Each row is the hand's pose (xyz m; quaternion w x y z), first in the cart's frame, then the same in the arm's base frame.
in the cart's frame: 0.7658 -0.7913 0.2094 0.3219 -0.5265 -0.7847 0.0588
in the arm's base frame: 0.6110 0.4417 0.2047 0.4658 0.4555 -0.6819 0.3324
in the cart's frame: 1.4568 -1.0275 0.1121 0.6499 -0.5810 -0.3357 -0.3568
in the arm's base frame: 0.3478 1.0739 -0.0669 0.8023 -0.0157 -0.3315 0.4962
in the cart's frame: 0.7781 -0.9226 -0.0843 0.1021 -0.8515 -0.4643 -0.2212
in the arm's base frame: 0.5114 0.3791 -0.0950 0.5307 -0.0856 -0.8203 0.1952
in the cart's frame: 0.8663 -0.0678 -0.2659 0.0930 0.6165 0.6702 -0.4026
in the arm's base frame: -0.1726 0.1045 0.3828 0.0252 -0.3711 0.9035 -0.2128
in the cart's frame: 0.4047 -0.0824 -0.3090 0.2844 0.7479 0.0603 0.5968
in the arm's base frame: 0.0459 -0.3042 0.3657 0.4918 -0.5558 -0.6202 -0.2540
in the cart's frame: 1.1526 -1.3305 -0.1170 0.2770 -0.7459 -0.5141 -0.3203
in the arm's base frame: 0.5544 0.8209 -0.4277 0.6902 -0.0014 -0.6816 0.2431
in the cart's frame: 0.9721 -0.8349 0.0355 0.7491 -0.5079 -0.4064 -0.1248
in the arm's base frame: 0.4294 0.5645 0.0415 0.6758 0.1722 -0.3114 0.6455
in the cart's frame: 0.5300 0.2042 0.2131 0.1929 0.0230 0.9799 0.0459
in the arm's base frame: 0.1152 -0.0840 0.9289 0.2916 0.7204 -0.5330 -0.3345
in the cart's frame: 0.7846 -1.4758 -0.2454 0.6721 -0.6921 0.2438 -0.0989
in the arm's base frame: 0.7556 0.5015 -0.6023 0.4248 -0.4352 -0.1870 0.7715
